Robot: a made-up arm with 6 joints. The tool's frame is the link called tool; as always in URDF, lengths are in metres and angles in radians. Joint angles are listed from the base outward. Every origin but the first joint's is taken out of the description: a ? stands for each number. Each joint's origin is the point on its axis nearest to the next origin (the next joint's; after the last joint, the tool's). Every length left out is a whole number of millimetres.
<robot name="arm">
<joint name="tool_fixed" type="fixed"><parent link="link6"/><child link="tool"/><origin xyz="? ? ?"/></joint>
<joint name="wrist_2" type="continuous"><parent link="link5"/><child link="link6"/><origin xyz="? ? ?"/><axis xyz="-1 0 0"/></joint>
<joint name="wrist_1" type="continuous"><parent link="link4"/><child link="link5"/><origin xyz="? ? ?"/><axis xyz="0 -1 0"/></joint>
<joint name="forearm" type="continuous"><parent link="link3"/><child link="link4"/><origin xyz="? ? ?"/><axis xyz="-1 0 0"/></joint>
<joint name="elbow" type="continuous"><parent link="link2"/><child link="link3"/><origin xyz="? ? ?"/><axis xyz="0 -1 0"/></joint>
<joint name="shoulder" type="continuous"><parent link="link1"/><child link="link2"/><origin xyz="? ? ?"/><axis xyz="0 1 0"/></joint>
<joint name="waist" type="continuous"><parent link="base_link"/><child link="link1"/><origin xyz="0 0 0.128"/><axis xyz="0 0 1"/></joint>
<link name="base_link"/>
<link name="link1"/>
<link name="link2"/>
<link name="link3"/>
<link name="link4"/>
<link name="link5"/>
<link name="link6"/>
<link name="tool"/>
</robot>
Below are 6 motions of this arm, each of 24 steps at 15 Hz.
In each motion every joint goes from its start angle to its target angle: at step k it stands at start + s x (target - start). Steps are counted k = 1, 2, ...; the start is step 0. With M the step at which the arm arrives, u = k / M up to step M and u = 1 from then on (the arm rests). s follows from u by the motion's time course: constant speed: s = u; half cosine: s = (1 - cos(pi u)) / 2; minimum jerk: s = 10 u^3 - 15 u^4 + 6 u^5.
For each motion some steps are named. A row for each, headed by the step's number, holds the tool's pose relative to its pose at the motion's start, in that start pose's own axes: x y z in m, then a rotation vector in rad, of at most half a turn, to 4 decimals.
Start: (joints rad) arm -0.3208 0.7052 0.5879 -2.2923 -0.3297 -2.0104
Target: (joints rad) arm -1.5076 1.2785 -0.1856 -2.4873 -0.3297 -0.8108
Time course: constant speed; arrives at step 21
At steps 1, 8, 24:
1: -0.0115 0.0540 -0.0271 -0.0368 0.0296 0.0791
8: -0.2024 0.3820 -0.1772 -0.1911 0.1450 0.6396
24: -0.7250 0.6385 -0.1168 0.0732 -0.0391 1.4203

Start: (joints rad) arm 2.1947 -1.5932 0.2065 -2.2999 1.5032 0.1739
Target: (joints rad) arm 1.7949 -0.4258 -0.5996 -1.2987 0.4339 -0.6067
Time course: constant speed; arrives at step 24
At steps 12, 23, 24:
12: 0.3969 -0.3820 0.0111 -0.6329 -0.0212 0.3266
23: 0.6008 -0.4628 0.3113 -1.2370 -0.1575 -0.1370
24: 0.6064 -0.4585 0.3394 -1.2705 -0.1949 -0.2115

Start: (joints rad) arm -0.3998 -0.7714 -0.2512 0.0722 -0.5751 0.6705
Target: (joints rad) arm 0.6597 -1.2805 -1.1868 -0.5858 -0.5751 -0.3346
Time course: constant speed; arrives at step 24
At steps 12, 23, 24:
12: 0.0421 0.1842 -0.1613 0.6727 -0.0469 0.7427
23: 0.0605 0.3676 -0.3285 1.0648 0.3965 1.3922
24: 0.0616 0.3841 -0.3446 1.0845 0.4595 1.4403

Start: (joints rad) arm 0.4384 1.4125 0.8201 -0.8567 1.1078 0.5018
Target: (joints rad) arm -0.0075 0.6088 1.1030 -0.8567 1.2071 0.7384
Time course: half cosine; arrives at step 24
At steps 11, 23, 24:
11: 0.2339 -0.0443 0.3535 0.1419 -0.4367 -0.2238
23: 0.2830 -0.2193 0.8882 0.2619 -1.0291 -0.5144
24: 0.2820 -0.2208 0.8922 0.2626 -1.0337 -0.5165

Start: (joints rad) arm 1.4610 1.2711 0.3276 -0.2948 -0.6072 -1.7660
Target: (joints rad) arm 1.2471 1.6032 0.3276 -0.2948 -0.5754 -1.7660
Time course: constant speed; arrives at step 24
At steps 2, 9, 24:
2: 0.0187 -0.0024 0.0202 0.0222 -0.0103 -0.0192
9: 0.0825 -0.0179 0.0906 0.0996 -0.0433 -0.0880
24: 0.2095 -0.0879 0.2340 0.2642 -0.0974 -0.2429

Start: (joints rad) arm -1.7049 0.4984 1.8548 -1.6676 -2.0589 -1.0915
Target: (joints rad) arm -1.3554 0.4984 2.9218 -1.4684 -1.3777 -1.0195
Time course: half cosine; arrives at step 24
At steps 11, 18, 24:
11: 0.0441 0.1326 -0.1958 -0.4909 -0.2071 0.1939
18: 0.0729 0.1445 -0.4209 -0.9866 -0.3296 0.5097
24: 0.0804 0.1205 -0.4969 -1.1593 -0.3527 0.6469

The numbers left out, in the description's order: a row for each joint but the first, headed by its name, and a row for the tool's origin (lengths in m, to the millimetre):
tool: 0 0 0
wrist_2: 0 0 0
wrist_1: 0 -0.127 0
forearm: 0.498 0 0
elbow: 0 0 0.55
shoulder: 0 0 0

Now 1 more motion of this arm.
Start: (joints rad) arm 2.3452 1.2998 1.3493 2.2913 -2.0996 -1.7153
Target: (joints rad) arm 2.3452 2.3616 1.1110 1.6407 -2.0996 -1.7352
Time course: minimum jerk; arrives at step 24
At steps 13, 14, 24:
13: -0.3195 -0.3546 -0.4912 -0.7312 0.0383 0.3818
14: -0.3398 -0.4260 -0.5465 -0.8340 0.0304 0.4159
24: -0.3540 -0.8004 -0.7475 -1.3128 -0.0556 0.5220

